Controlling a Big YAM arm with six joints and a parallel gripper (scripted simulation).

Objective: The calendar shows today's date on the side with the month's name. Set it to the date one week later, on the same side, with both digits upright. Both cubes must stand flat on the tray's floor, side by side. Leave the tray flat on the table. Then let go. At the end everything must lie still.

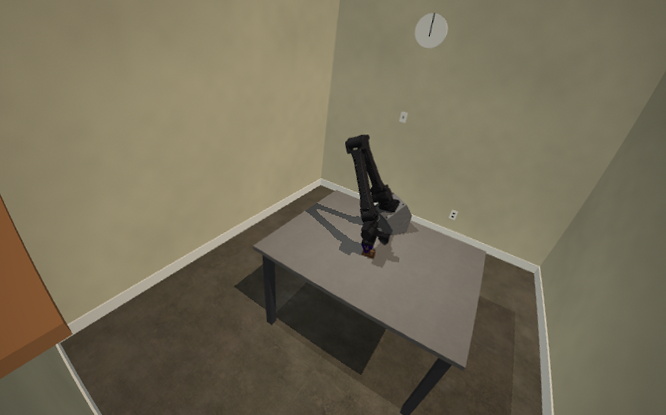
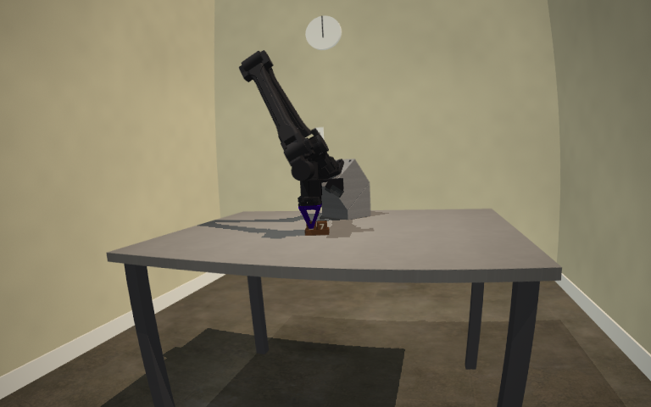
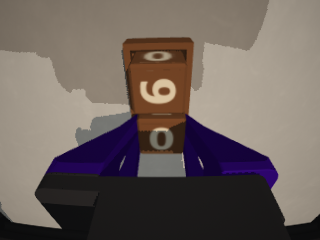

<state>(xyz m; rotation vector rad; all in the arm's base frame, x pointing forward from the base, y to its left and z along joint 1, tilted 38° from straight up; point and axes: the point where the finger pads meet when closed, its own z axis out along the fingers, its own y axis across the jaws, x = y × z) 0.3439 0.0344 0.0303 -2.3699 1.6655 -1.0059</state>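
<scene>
Right now my hand is 10 mm past the brown tray, 20 mm to the right of it and 20 mm above it.
</scene>
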